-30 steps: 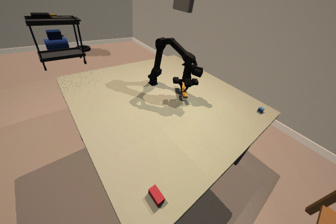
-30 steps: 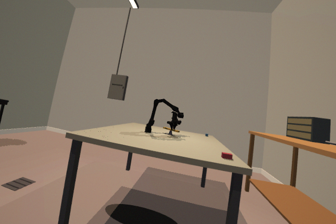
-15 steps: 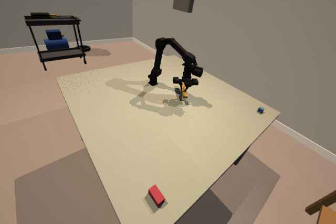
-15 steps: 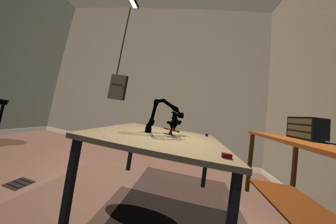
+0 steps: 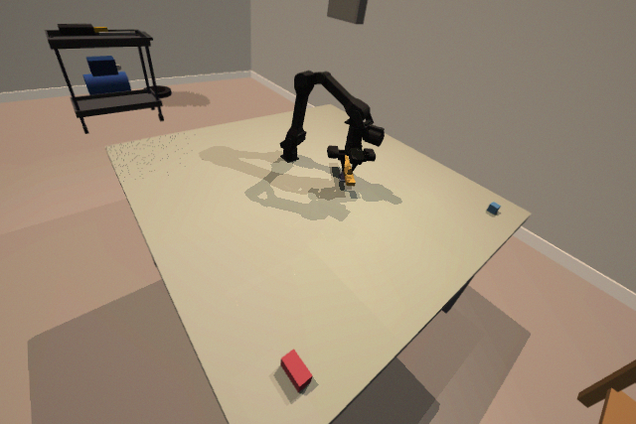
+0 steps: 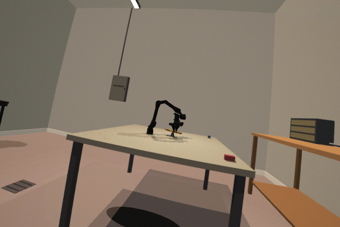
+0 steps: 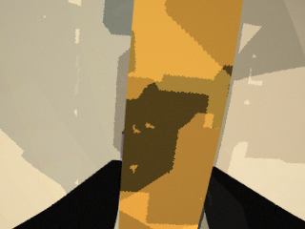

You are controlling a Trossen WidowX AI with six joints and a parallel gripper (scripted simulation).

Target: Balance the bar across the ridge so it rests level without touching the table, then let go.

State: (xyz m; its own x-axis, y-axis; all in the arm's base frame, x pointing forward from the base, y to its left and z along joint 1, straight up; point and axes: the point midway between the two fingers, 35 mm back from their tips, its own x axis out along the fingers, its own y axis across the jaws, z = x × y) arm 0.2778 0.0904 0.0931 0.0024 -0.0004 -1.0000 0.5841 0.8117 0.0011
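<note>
The bar is 20 mm to the left of my gripper tip and 20 mm behind it. The rest, counted from my gripper tip: red block 590 mm to the right, 460 mm ahead, 40 mm below; blue cube 460 mm ahead, 410 mm to the left, 40 mm below.
</note>
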